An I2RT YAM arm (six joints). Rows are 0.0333 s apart.
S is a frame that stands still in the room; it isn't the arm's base.
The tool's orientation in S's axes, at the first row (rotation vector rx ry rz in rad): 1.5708, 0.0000, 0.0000
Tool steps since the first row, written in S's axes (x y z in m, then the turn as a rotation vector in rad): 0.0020, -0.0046, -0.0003, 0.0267, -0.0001, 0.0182; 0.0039, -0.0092, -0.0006, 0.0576, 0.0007, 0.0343; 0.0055, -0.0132, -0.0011, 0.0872, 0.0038, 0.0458; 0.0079, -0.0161, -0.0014, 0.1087, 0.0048, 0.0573; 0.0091, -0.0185, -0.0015, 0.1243, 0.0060, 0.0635; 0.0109, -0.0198, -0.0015, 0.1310, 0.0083, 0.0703; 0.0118, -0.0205, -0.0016, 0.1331, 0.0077, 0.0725; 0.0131, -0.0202, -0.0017, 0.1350, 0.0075, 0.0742; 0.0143, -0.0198, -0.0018, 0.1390, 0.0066, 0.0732; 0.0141, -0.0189, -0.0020, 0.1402, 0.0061, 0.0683; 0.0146, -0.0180, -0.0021, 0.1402, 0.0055, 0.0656; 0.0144, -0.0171, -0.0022, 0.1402, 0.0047, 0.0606; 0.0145, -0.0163, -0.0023, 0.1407, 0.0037, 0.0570
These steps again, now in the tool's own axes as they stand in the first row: 0.0020, -0.0003, 0.0046, 0.0267, 0.0182, 0.0001; 0.0039, -0.0006, 0.0092, 0.0576, 0.0343, -0.0007; 0.0055, -0.0011, 0.0132, 0.0872, 0.0458, -0.0038; 0.0079, -0.0014, 0.0161, 0.1087, 0.0573, -0.0048; 0.0091, -0.0015, 0.0185, 0.1243, 0.0635, -0.0060; 0.0109, -0.0015, 0.0198, 0.1310, 0.0703, -0.0083; 0.0118, -0.0016, 0.0205, 0.1331, 0.0725, -0.0077; 0.0131, -0.0017, 0.0202, 0.1350, 0.0742, -0.0075; 0.0143, -0.0018, 0.0198, 0.1390, 0.0732, -0.0066; 0.0141, -0.0020, 0.0189, 0.1402, 0.0683, -0.0061; 0.0146, -0.0021, 0.0180, 0.1402, 0.0656, -0.0055; 0.0144, -0.0022, 0.0171, 0.1402, 0.0606, -0.0047; 0.0145, -0.0023, 0.0163, 0.1407, 0.0570, -0.0037
